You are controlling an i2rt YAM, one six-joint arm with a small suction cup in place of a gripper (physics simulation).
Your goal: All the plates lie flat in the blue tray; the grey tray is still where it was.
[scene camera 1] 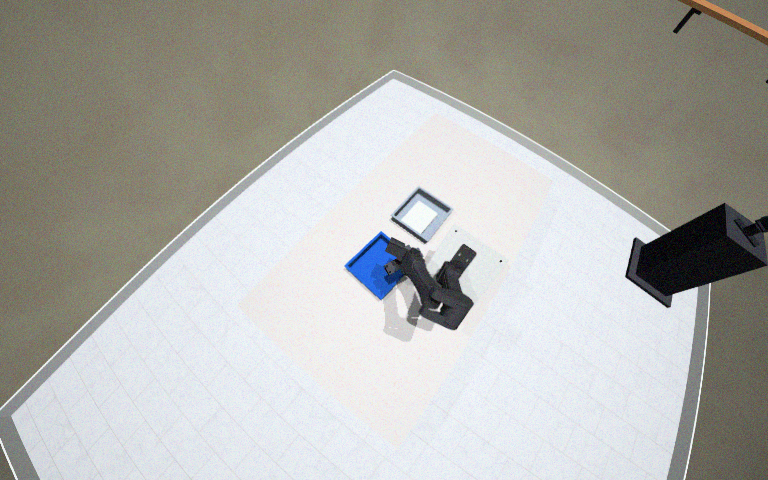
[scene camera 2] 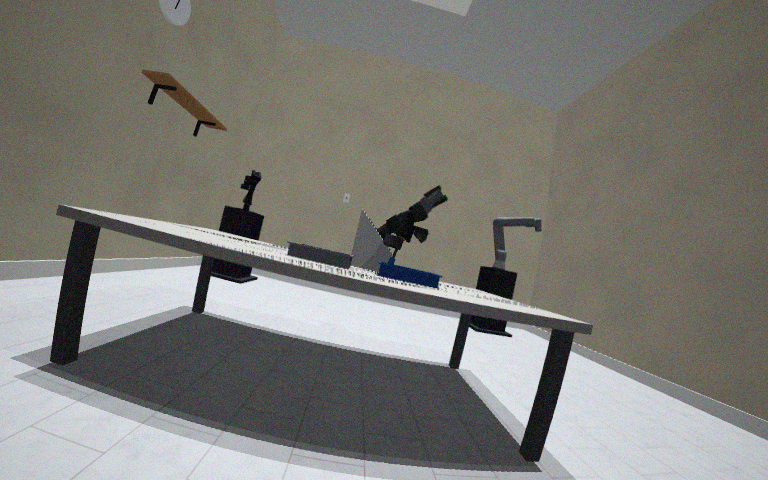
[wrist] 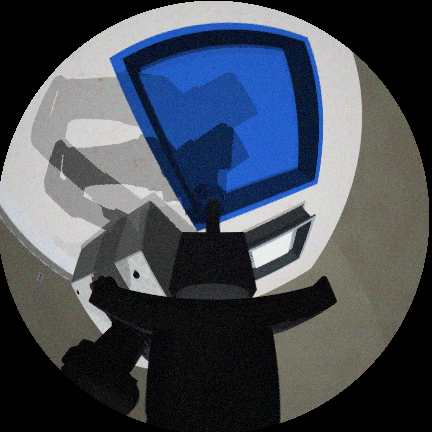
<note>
My suction cup (wrist: 211, 190) holds nothing. The cup is 11 cm from the middle of a blue tray (scene camera 1: 367, 265). Further things: a grey tray (scene camera 1: 419, 194).
The blue tray shows as well in scene camera 2 (scene camera 2: 396, 272) and in the wrist view (wrist: 239, 105).
</note>
